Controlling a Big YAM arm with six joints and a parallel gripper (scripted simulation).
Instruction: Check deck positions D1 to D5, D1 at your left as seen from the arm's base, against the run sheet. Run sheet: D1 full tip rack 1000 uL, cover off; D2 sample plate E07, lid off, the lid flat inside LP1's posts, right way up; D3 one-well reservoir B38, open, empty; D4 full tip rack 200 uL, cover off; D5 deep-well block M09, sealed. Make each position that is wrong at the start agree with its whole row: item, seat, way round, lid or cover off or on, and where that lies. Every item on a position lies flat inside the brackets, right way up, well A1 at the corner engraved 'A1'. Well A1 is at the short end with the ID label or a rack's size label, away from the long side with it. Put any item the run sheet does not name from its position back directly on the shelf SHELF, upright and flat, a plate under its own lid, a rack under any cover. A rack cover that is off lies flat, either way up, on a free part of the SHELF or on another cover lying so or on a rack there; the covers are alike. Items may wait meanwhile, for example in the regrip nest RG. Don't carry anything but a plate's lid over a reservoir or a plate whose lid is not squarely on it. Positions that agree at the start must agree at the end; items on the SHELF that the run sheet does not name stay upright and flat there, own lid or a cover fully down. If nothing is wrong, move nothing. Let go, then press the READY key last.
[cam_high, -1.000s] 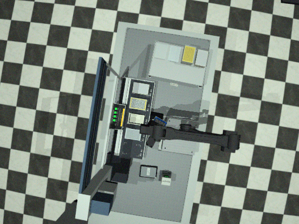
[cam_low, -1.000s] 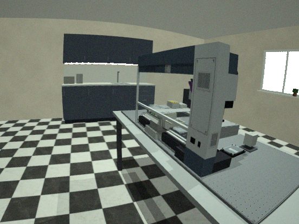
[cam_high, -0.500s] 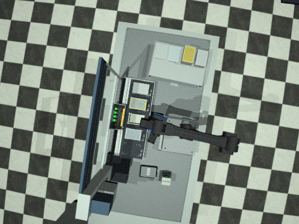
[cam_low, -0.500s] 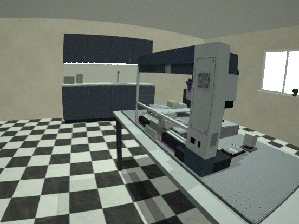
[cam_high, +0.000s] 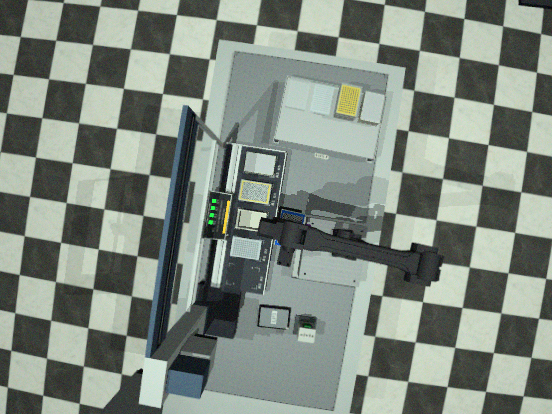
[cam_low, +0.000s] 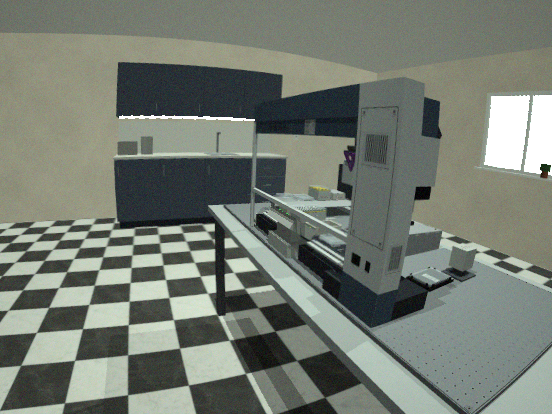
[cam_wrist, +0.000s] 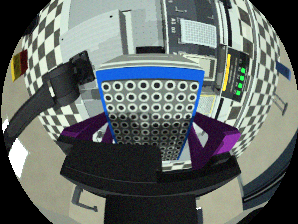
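The blue-framed tip rack lies 1 cm to the left of my hand. Also, from my hand: cream reservoir: 24 cm below, 16 cm ahead, 1 cm to the right; clear rack cover: 19 cm below, 15 cm ahead, 13 cm to the right; yellow-framed tip rack: 21 cm below, 14 cm to the right, 14 cm ahead.
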